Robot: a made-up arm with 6 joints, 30 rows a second.
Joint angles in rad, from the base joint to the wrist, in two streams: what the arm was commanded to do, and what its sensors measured. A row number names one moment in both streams.
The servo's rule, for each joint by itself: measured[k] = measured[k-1] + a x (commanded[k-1-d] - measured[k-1]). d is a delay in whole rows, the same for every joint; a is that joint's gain. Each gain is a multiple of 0.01, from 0.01 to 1. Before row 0 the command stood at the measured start. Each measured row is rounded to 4 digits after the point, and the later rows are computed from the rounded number. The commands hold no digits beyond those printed.
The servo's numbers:
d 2
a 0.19 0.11 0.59 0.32 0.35 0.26
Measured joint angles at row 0:
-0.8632, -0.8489, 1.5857, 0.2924, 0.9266, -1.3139
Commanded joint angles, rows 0 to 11:
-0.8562, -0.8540, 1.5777, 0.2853, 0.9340, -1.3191
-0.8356, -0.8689, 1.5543, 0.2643, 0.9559, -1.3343
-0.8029, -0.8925, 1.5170, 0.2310, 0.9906, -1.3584
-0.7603, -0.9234, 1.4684, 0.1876, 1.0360, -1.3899
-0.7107, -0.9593, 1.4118, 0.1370, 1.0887, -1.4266
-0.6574, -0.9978, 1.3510, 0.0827, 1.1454, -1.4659
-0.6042, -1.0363, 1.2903, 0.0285, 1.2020, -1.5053
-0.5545, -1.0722, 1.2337, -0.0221, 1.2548, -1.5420
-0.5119, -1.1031, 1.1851, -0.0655, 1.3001, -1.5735
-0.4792, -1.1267, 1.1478, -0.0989, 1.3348, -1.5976
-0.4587, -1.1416, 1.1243, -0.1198, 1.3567, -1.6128
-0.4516, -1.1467, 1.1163, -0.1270, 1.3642, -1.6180
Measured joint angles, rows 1 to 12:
-0.8632, -0.8489, 1.5857, 0.2924, 0.9266, -1.3139
-0.8632, -0.8489, 1.5857, 0.2924, 0.9266, -1.3139
-0.8619, -0.8495, 1.5810, 0.2901, 0.9292, -1.3153
-0.8569, -0.8516, 1.5652, 0.2818, 0.9385, -1.3202
-0.8466, -0.8561, 1.5368, 0.2655, 0.9567, -1.3301
-0.8302, -0.8635, 1.4964, 0.2406, 0.9845, -1.3456
-0.8075, -0.8740, 1.4465, 0.2074, 1.0210, -1.3667
-0.7790, -0.8876, 1.3902, 0.1675, 1.0645, -1.3925
-0.7458, -0.9040, 1.3313, 0.1230, 1.1126, -1.4218
-0.7095, -0.9225, 1.2737, 0.0766, 1.1624, -1.4531
-0.6720, -0.9424, 1.2214, 0.0311, 1.2106, -1.4844
-0.6354, -0.9627, 1.1780, -0.0105, 1.2541, -1.5138

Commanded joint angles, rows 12 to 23:
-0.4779, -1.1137, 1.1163, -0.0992, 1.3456, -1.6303
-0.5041, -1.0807, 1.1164, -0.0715, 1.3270, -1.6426
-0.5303, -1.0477, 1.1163, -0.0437, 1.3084, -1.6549
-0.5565, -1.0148, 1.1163, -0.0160, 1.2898, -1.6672
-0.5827, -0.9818, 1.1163, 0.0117, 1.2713, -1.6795
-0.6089, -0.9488, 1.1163, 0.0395, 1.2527, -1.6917
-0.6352, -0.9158, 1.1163, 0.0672, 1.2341, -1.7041
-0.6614, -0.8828, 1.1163, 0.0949, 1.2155, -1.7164
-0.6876, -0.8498, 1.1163, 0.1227, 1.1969, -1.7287
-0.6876, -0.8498, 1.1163, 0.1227, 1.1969, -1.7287
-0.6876, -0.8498, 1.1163, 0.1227, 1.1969, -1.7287
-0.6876, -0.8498, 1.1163, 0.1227, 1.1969, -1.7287
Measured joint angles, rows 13 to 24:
-0.6018, -0.9824, 1.1463, -0.0455, 1.2900, -1.5395
-0.5733, -1.0005, 1.1286, -0.0716, 1.3160, -1.5599
-0.5552, -1.0130, 1.1213, -0.0804, 1.3264, -1.5782
-0.5455, -1.0204, 1.1184, -0.0776, 1.3266, -1.5949
-0.5426, -1.0234, 1.1172, -0.0668, 1.3202, -1.6105
-0.5452, -1.0225, 1.1167, -0.0505, 1.3096, -1.6252
-0.5523, -1.0180, 1.1165, -0.0306, 1.2962, -1.6393
-0.5631, -1.0104, 1.1164, -0.0082, 1.2810, -1.6529
-0.5768, -1.0000, 1.1163, 0.0159, 1.2646, -1.6662
-0.5929, -0.9871, 1.1163, 0.0412, 1.2474, -1.6793
-0.6109, -0.9720, 1.1163, 0.0673, 1.2297, -1.6921
-0.6255, -0.9586, 1.1163, 0.0850, 1.2182, -1.7016

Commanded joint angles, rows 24 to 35:
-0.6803, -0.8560, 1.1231, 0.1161, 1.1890, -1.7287
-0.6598, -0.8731, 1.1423, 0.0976, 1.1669, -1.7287
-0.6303, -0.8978, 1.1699, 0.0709, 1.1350, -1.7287
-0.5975, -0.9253, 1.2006, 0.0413, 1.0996, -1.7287
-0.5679, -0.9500, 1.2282, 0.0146, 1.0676, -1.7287
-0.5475, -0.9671, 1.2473, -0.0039, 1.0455, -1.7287
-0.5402, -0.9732, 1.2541, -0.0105, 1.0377, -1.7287
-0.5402, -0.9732, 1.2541, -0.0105, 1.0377, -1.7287
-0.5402, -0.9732, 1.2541, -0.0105, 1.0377, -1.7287
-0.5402, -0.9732, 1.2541, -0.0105, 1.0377, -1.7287
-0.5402, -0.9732, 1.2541, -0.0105, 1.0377, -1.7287
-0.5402, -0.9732, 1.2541, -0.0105, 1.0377, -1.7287
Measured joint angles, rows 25 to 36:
-0.6373, -0.9466, 1.1163, 0.0971, 1.2107, -1.7086
-0.6469, -0.9360, 1.1163, 0.1053, 1.2059, -1.7138
-0.6532, -0.9272, 1.1203, 0.1088, 1.2000, -1.7177
-0.6545, -0.9212, 1.1333, 0.1052, 1.1884, -1.7206
-0.6499, -0.9186, 1.1549, 0.0942, 1.1697, -1.7227
-0.6399, -0.9193, 1.1819, 0.0773, 1.1452, -1.7243
-0.6262, -0.9227, 1.2092, 0.0572, 1.1180, -1.7254
-0.6112, -0.9276, 1.2317, 0.0376, 1.0926, -1.7263
-0.5977, -0.9326, 1.2449, 0.0222, 1.0734, -1.7269
-0.5868, -0.9371, 1.2503, 0.0117, 1.0609, -1.7274
-0.5779, -0.9411, 1.2525, 0.0046, 1.0528, -1.7277
-0.5707, -0.9446, 1.2534, -0.0002, 1.0475, -1.7280

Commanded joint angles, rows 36 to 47:
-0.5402, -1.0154, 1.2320, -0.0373, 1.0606, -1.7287
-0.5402, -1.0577, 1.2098, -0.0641, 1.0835, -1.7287
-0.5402, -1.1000, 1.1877, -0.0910, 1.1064, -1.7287
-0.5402, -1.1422, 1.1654, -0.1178, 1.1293, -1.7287
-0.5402, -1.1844, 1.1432, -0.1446, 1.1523, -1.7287
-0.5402, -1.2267, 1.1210, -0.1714, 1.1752, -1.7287
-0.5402, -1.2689, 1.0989, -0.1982, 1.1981, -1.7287
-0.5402, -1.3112, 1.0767, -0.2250, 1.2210, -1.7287
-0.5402, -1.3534, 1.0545, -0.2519, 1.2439, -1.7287
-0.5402, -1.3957, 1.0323, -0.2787, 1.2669, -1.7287
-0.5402, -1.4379, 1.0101, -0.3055, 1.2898, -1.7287
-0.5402, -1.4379, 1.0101, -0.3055, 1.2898, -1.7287
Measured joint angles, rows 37 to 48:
-0.5649, -0.9477, 1.2538, -0.0035, 1.0441, -1.7282
-0.5602, -0.9505, 1.2540, -0.0057, 1.0419, -1.7283
-0.5564, -0.9576, 1.2410, -0.0158, 1.0484, -1.7284
-0.5533, -0.9686, 1.2226, -0.0313, 1.0607, -1.7285
-0.5508, -0.9831, 1.2020, -0.0504, 1.0767, -1.7286
-0.5488, -1.0006, 1.1804, -0.0720, 1.0951, -1.7286
-0.5472, -1.0208, 1.1585, -0.0952, 1.1151, -1.7286
-0.5459, -1.0434, 1.1364, -0.1196, 1.1361, -1.7286
-0.5448, -1.0682, 1.1143, -0.1448, 1.1578, -1.7286
-0.5439, -1.0949, 1.0921, -0.1705, 1.1799, -1.7286
-0.5432, -1.1233, 1.0699, -0.1965, 1.2023, -1.7286
-0.5426, -1.1533, 1.0477, -0.2228, 1.2249, -1.7286

